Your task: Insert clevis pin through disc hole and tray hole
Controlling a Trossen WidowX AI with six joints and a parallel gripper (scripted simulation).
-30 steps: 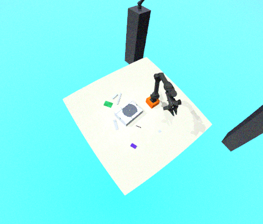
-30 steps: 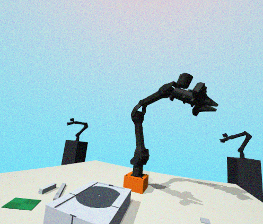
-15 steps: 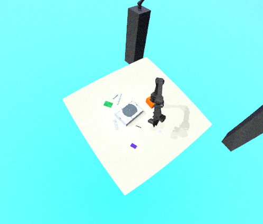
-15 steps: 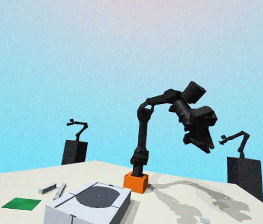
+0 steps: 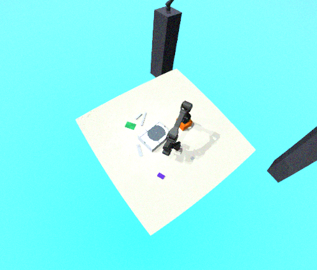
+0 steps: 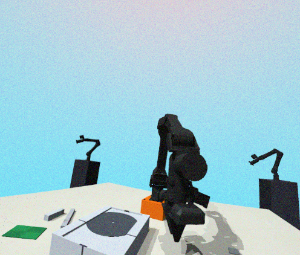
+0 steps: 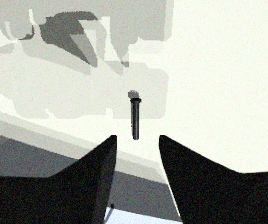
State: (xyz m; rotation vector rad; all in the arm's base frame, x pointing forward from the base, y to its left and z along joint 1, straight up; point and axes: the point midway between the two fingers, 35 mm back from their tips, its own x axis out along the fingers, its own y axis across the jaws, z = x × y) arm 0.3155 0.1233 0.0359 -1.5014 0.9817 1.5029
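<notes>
My gripper tip is now 10 mm short of the dark clevis pin, 10 mm to the left of it and 70 mm above it. The rest, counted from my gripper tip: steel tray: 10 mm behind, 190 mm to the right, 30 mm below; then dark aluminium disc: 30 mm behind, 190 mm to the right, 20 mm below; then pale tile: 130 mm behind, 180 mm to the left, 70 mm below.
</notes>
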